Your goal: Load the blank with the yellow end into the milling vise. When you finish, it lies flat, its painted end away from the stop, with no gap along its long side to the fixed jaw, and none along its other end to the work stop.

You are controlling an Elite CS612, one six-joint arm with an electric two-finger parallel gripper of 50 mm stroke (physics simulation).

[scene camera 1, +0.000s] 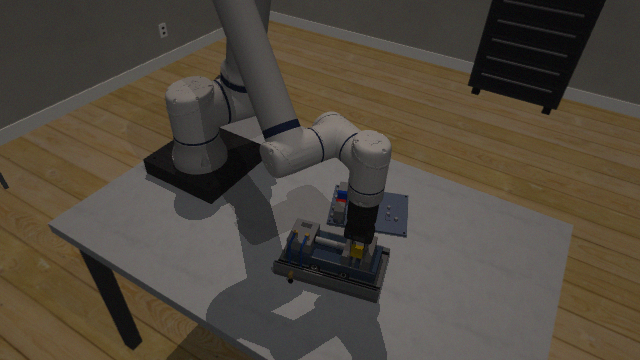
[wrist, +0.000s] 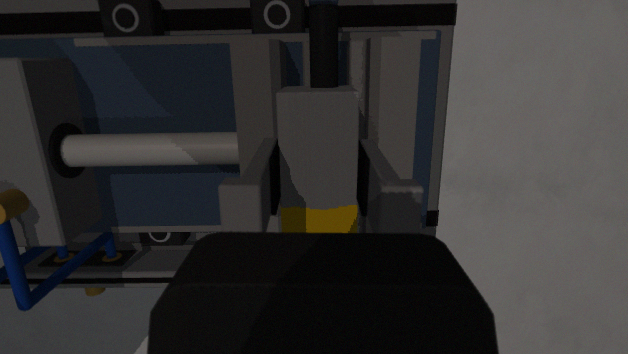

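Note:
The grey blank (wrist: 317, 145) with its yellow end (scene camera 1: 357, 250) (wrist: 320, 219) is between the jaws of the milling vise (scene camera 1: 327, 259) (wrist: 165, 200). In the wrist view it looks straight along the jaws, its yellow end towards the gripper body and its plain end at the black rod of the work stop (wrist: 324, 50); contact there cannot be told. The moving jaw (wrist: 254, 85) is on its left, the fixed jaw (wrist: 400, 100) on its right. A narrow strip shows between blank and fixed jaw. My gripper (scene camera 1: 358, 244) (wrist: 318, 162) is shut on the blank, one finger on each long side.
A blue-grey plate (scene camera 1: 397, 200) with small blocks and pegs lies behind the vise. Blue hoses (scene camera 1: 303, 250) (wrist: 15, 265) stand at the vise's cylinder end (scene camera 1: 306, 231) (wrist: 37, 150). A white rod (scene camera 1: 329, 242) (wrist: 155, 149) runs to the moving jaw.

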